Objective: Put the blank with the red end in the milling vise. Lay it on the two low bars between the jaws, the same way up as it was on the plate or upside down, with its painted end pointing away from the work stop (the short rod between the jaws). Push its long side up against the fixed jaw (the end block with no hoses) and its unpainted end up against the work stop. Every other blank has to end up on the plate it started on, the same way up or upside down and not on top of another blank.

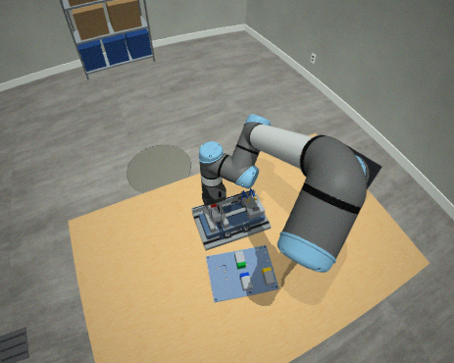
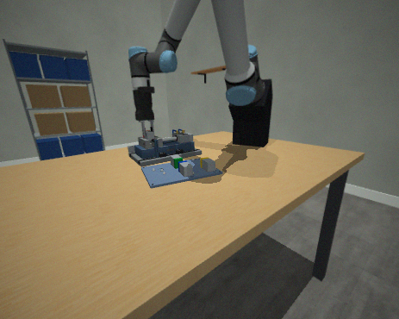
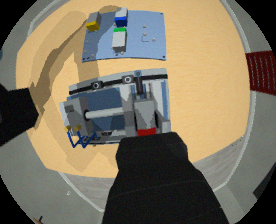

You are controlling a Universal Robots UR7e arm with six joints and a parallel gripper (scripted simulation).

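Now: the red-ended blank 2 cm below my hand. Round my hand: green-ended blank: 18 cm to the left, 10 cm below, 8 cm behind; then milling vise: 9 cm below, 7 cm behind, 1 cm to the right; then plate: 22 cm to the left, 12 cm below, 8 cm behind.
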